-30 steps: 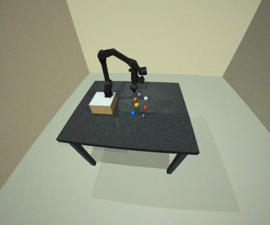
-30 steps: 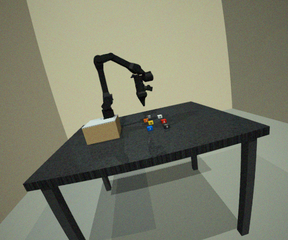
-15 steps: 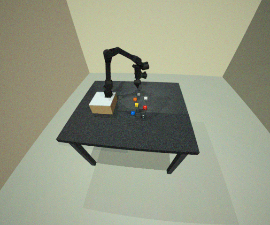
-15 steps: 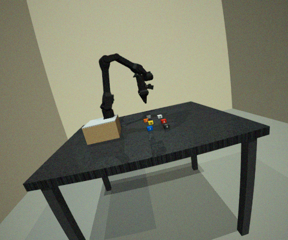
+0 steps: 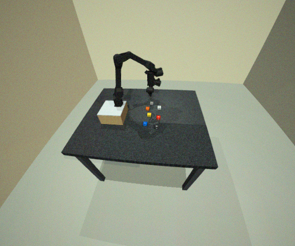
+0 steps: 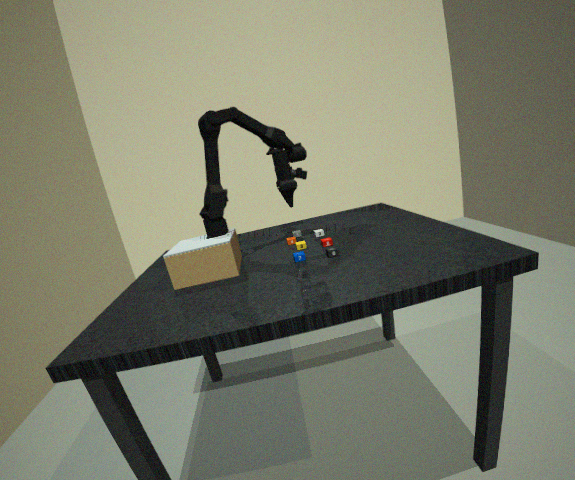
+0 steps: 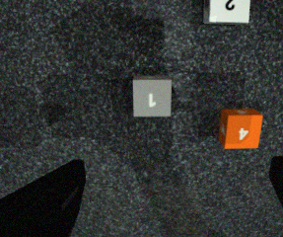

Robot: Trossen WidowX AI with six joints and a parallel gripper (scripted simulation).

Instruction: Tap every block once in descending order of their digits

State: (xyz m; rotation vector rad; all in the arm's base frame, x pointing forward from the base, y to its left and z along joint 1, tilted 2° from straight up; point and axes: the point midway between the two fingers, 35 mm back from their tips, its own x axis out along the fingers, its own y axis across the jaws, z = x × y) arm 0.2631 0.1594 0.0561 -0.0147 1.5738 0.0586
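The blue block lies 1 cm behind my gripper tip, 27 cm to the right of it and 12 cm below it. From my gripper tip the other things lie so: orange block marked 4: 2 cm behind, 7 cm to the right, 12 cm below; white block: 8 cm ahead, 5 cm to the right, 12 cm below; yellow block marked 3: 16 cm to the right, 12 cm below.
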